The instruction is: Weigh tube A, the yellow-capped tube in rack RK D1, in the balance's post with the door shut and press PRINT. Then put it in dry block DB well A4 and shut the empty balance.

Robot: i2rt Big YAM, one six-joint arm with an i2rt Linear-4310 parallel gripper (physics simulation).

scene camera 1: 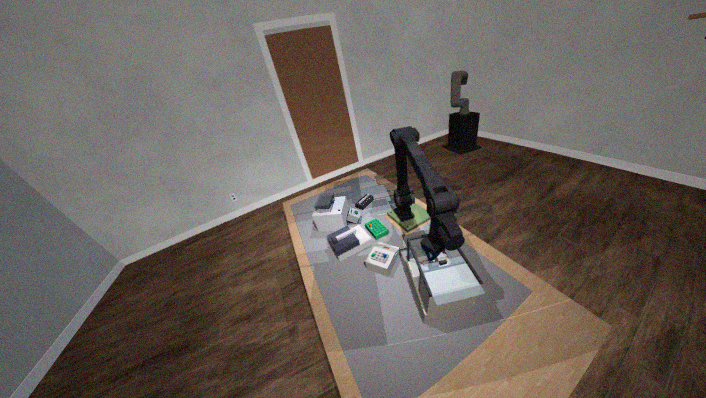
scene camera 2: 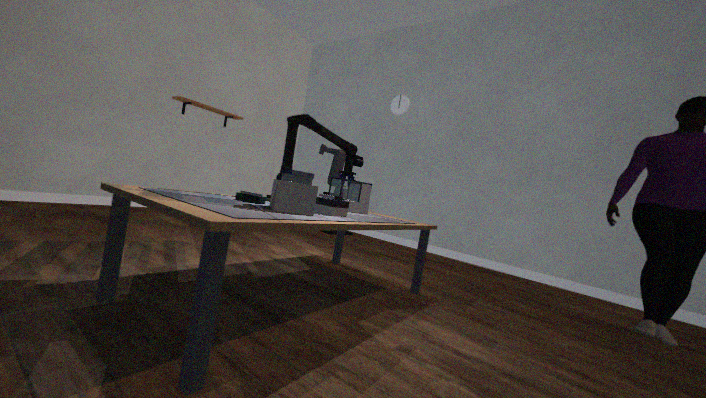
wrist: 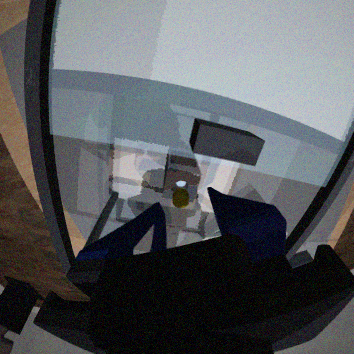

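Pixels of known places: gripper, between the fingertips: (scene camera 1: 433, 256) (scene camera 2: 345, 186) (wrist: 184, 200); arm's base, origin of its link: (scene camera 1: 403, 214).
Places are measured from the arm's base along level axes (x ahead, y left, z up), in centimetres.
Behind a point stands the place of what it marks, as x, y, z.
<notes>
The yellow-capped tube (wrist: 180, 198) @(8.9, 44.2, 15.2) stands upright inside the glass-walled balance (scene camera 1: 452, 284) @(11.9, 57.8, 19.2) (wrist: 38, 100) @(2.8, 51.9, 19.6), seen from above in the wrist view; its post is mostly hidden below the cap. The pale glass door panel (wrist: 210, 55) @(9.5, 53.2, 19.2) covers part of the balance top, with its dark handle block (wrist: 227, 143) @(10.0, 50.3, 20.6) near its edge. The remaining top is open. My gripper (scene camera 1: 432, 251) @(9.2, 43.8, 15.0) (scene camera 2: 344, 186) @(9.2, 43.8, 15.0) (wrist: 184, 200) @(9.2, 43.8, 15.0) reaches down through this opening. Its blue fingers are partly open, on either side of the cap in the wrist view, with nothing gripped. Well A4 cannot be made out.
A white keypad unit (scene camera 1: 382, 257) @(24.7, 29.4, 6.7) stands beside the balance. Beyond it are a green rack (scene camera 1: 376, 228) @(19.7, 4.6, 0.5), a dark and white device (scene camera 1: 345, 241) @(38.9, 12.4, 6.3), a white box unit (scene camera 1: 331, 216) @(42.3, -6.5, 10.3), a small grey unit (scene camera 1: 354, 215) @(29.0, -7.7, 4.8) and a black rack (scene camera 1: 364, 201) @(18.3, -22.9, 2.0). The balance's dark frame bars stand close around my gripper.
</notes>
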